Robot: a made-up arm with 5 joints.
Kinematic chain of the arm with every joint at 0, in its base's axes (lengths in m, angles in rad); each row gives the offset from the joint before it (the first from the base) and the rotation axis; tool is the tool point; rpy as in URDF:
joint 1: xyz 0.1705 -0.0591 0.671 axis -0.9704 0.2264 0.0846
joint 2: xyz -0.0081 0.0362 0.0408 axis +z
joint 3: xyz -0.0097 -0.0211 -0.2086 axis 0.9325 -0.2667 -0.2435
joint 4: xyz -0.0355 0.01 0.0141 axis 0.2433 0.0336 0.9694
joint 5: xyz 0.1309 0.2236 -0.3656 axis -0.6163 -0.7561 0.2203
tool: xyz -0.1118 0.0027 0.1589 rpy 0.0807 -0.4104 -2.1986
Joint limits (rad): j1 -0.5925..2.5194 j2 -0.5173..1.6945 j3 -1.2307..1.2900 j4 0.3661..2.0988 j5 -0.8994..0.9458
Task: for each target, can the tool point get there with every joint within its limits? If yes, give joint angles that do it. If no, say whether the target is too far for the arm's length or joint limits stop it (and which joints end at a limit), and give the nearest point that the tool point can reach.
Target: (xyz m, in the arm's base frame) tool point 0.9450 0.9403 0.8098
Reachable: no: too far | nearest point 0.3135 0.4234 0.7080 | short by 0.822 m
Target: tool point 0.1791 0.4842 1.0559
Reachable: no: joint limits stop it (at a limit: joint 1, joint 3, joint 5) | nearest point 0.1853 0.3494 0.8566 | short by 0.241 m
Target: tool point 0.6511 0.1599 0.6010
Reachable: no: joint limits stop it (at a limit: joint 1, joint 3, joint 4, joint 5) | nearest point 0.5628 0.0135 0.7472 | short by 0.225 m
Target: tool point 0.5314 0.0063 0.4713
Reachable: no: joint limits stop it (at a limit: joint 2, joint 4, joint 5) | nearest point 0.3275 0.0580 0.4844 | short by 0.211 m
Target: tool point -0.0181 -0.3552 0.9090
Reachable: yes | joints 1.7384 0.9624 -0.6170 0.8670 -0.1850
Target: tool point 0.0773 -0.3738 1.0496
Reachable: yes | joints 1.7615 0.9808 -0.8319 0.7732 0.6091
